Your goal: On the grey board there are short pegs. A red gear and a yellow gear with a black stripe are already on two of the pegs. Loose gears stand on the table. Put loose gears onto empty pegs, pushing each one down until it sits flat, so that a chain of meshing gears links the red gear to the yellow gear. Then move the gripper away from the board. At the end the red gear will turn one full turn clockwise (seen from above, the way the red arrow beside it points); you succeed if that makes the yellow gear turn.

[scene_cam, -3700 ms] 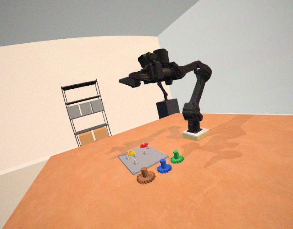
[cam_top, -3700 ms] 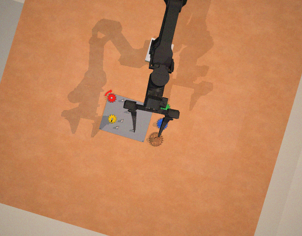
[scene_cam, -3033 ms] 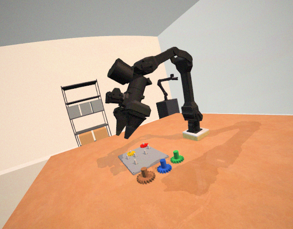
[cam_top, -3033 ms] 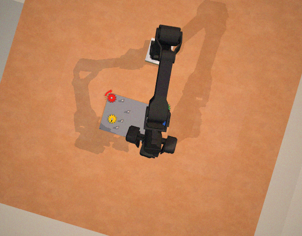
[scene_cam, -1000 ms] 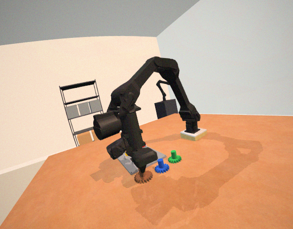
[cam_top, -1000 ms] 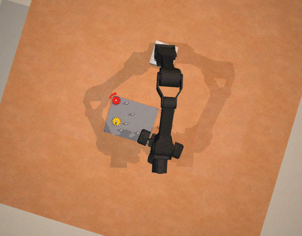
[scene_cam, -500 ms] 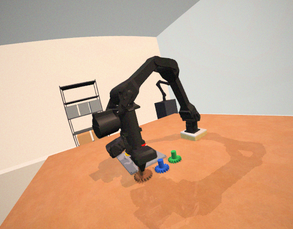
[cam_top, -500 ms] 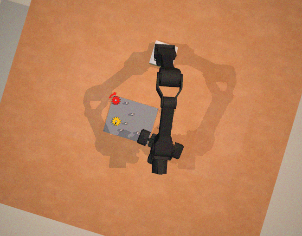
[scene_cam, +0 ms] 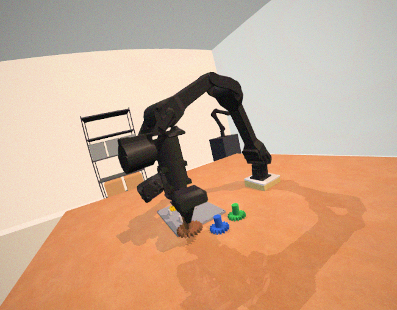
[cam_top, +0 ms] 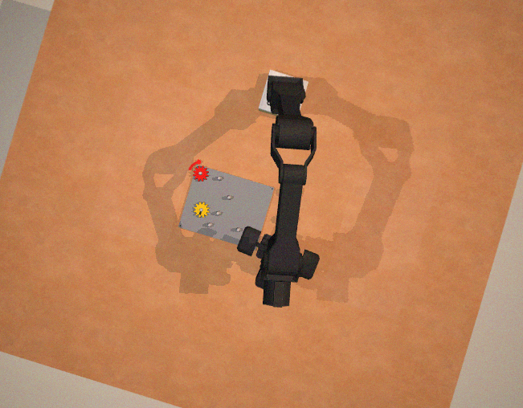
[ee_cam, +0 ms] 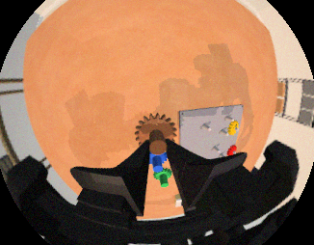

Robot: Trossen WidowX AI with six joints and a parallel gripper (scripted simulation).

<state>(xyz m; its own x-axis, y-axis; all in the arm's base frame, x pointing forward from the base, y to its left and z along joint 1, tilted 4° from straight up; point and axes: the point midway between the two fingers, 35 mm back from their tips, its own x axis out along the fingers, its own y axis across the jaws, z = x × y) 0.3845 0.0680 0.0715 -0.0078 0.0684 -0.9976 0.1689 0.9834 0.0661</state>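
My gripper tip is 15 cm past the red gear, 23 cm to the left of it and 5 cm above it. The rest, counted from my gripper tip: blue gear 8 cm behind, 1 cm to the left, 5 cm below; then brown gear 1 cm below; then green gear 15 cm behind, 1 cm to the left, 5 cm below.
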